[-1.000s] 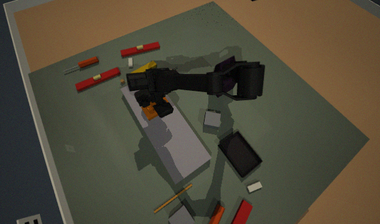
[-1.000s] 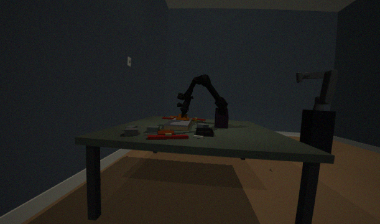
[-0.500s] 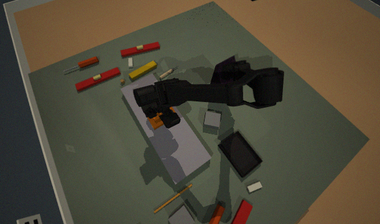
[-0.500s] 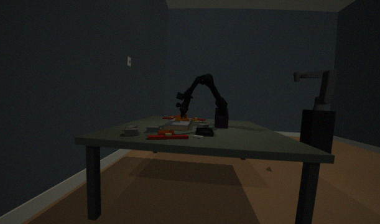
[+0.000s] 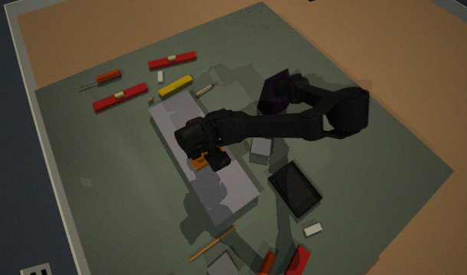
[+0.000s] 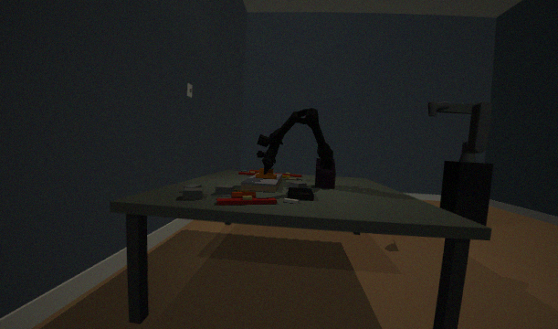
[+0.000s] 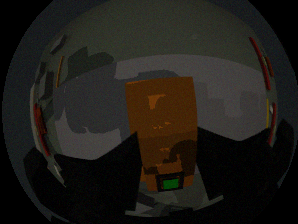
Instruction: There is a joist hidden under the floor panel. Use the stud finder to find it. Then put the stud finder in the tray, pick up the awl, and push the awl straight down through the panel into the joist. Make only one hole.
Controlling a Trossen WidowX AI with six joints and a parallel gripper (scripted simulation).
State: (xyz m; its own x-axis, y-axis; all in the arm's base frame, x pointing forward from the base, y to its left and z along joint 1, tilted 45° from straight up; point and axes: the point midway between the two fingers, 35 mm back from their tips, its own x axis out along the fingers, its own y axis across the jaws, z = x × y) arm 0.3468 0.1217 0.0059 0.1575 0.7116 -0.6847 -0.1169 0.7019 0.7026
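Now: the dark tray 250 mm behind my gripper tip, 250 mm to the left of it and 50 mm below it. The rest, counted from my gripper tip: pale-handled pointed tool (160 mm behind, 310 mm to the right, 60 mm below); thin orange stick (90 mm ahead, 270 mm to the left, 60 mm below); orange stud finder (20 mm behind, 20 mm above).
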